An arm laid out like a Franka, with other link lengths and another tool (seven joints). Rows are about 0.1 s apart.
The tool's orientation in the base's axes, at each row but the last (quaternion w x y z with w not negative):
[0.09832, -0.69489, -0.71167, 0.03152]
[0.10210, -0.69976, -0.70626, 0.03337]
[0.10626, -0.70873, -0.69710, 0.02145]
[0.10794, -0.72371, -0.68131, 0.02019]
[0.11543, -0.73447, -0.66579, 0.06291]
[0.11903, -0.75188, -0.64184, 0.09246]
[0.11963, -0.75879, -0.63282, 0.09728]
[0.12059, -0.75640, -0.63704, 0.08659]
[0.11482, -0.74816, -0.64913, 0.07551]
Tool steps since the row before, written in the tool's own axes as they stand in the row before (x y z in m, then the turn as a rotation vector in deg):
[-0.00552, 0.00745, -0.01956, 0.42, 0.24, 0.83]
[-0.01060, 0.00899, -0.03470, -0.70, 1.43, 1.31]
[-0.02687, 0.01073, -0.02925, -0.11, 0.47, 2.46]
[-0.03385, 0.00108, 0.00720, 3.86, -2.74, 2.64]
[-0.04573, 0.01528, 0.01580, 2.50, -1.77, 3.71]
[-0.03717, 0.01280, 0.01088, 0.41, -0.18, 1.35]
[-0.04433, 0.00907, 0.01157, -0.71, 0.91, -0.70]
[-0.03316, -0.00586, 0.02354, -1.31, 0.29, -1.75]
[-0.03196, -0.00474, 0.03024, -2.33, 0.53, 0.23]
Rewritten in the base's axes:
[0.01100, -0.00705, 0.01726, 0.08, 0.50, -0.82]
[0.01545, -0.01371, 0.03116, 1.15, -0.54, -1.62]
[0.01505, -0.03026, 0.02346, 0.02, 0.19, -2.50]
[-0.00261, -0.03265, -0.01121, -2.88, 4.30, -1.62]
[0.00601, -0.04536, -0.02193, -2.35, 2.95, -2.98]
[0.00299, -0.03793, -0.01471, -0.50, 0.51, -1.23]
[-0.00295, -0.04447, -0.01395, 0.93, -0.89, 0.39]
[-0.01797, -0.03002, -0.02154, 0.54, -1.46, 1.56]
[-0.01711, -0.02875, -0.02897, 0.11, -2.36, -0.45]

